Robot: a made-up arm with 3 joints. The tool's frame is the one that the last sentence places.
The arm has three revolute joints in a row. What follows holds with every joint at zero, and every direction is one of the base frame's. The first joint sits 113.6 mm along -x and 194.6 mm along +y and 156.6 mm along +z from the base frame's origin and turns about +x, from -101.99 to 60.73 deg. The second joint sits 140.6 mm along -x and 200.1 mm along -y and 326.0 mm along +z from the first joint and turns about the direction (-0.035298, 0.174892, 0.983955), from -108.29 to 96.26 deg. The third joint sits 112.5 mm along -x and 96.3 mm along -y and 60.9 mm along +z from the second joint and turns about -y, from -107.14 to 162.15 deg. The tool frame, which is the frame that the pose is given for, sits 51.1 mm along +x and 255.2 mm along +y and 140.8 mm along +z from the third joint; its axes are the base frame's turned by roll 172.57, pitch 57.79 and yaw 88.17 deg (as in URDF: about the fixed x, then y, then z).
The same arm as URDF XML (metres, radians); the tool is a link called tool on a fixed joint. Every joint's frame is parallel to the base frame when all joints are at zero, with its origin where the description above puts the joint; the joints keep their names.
<robot name="arm">
  <joint name="joint 1" type="revolute">
    <parent link="base"/>
    <child link="link1"/>
    <origin xyz="-0.1136 0.1946 0.1566"/>
    <axis xyz="1 0 0"/>
    <limit lower="-1.7801" upper="1.0599"/>
  </joint>
  <joint name="joint 2" type="revolute">
    <parent link="link1"/>
    <child link="link2"/>
    <origin xyz="-0.1406 -0.2001 0.326"/>
    <axis xyz="-0.035298 0.174892 0.983955"/>
    <limit lower="-1.89" upper="1.6801"/>
  </joint>
  <joint name="joint 3" type="revolute">
    <parent link="link2"/>
    <child link="link3"/>
    <origin xyz="-0.1125 -0.0963 0.0609"/>
    <axis xyz="0 -1 0"/>
    <limit lower="-1.8699" upper="2.8301"/>
  </joint>
  <joint name="tool_joint" type="fixed">
    <parent link="link3"/>
    <child link="tool"/>
    <origin xyz="0.0511 0.2552 0.1408" rpy="3.0119 1.0086 1.5389"/>
  </joint>
  <link name="base"/>
  <link name="link1"/>
  <link name="link2"/>
  <link name="link3"/>
  <link name="tool"/>
</robot>

